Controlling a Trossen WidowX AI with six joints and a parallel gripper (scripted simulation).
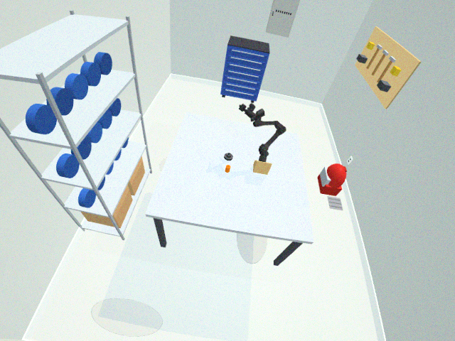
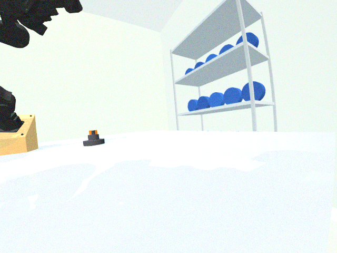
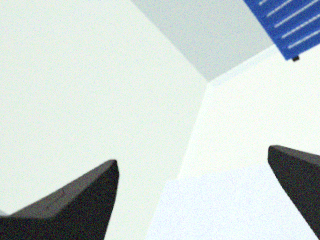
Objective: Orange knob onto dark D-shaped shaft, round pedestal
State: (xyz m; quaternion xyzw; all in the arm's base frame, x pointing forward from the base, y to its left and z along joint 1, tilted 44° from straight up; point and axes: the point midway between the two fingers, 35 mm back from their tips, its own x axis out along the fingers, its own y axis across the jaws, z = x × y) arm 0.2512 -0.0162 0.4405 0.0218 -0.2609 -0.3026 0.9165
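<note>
Now: gripper tip 2 cm past the orange knob, 47 cm to the right of it and 35 cm above it. The rest, counted from my gripper tip: round pedestal (30 cm to the left, 35 cm below).
</note>
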